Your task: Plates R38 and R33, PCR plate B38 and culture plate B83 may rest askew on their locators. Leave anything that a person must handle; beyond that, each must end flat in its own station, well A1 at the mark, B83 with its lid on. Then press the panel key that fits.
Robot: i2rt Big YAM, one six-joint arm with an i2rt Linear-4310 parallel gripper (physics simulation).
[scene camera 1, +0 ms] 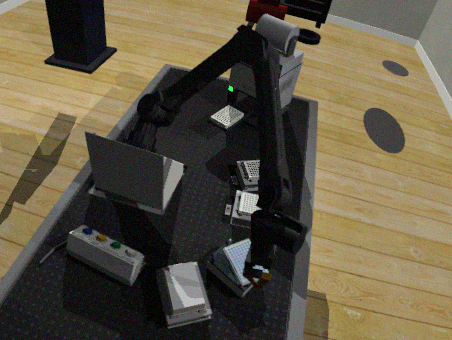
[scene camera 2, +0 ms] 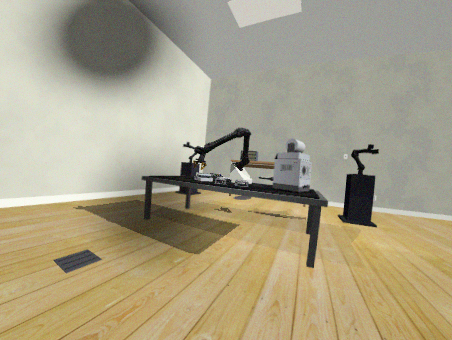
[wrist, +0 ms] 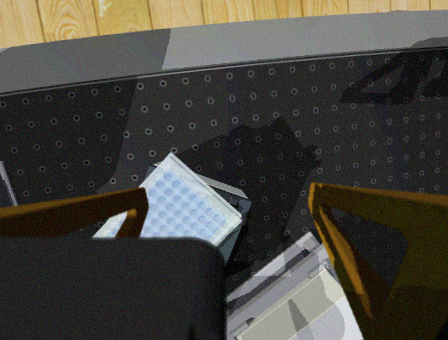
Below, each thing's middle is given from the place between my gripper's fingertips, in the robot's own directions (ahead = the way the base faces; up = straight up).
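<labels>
Dark station (scene camera 1: 218, 263): 7 cm behind my hand, 5 cm to the left of it, 9 cm below it. Pale blue-white well plate (scene camera 1: 236, 253): my hand 5 cm past it, 6 cm above it, 6 cm to the right of it.
</labels>
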